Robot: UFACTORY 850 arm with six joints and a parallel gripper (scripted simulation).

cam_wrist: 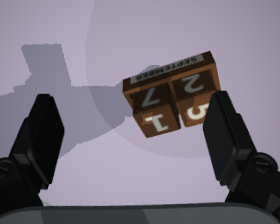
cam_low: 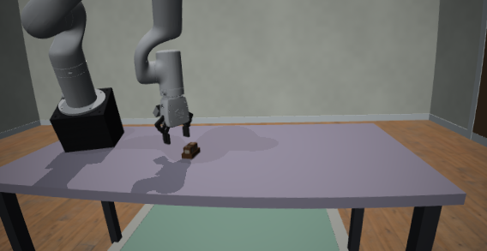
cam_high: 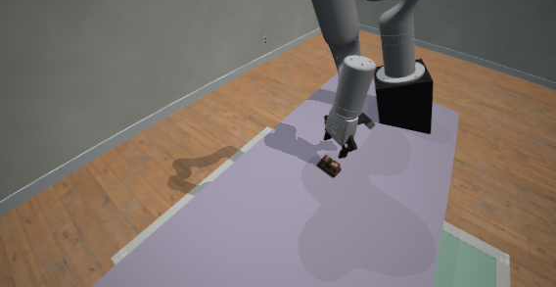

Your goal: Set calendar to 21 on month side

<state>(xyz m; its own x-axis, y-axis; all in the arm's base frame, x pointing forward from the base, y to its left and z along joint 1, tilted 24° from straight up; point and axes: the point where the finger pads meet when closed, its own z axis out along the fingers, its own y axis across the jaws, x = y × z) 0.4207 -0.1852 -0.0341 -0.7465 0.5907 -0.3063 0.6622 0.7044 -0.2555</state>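
Right now the brown cube is 5 cm below my hand, 4 cm ahead of it and 1 cm to the right of it. Also, from my hand: digit cube 5 cm below, 5 cm ahead, 2 cm to the left; then brown tray 6 cm below, 4 cm ahead.
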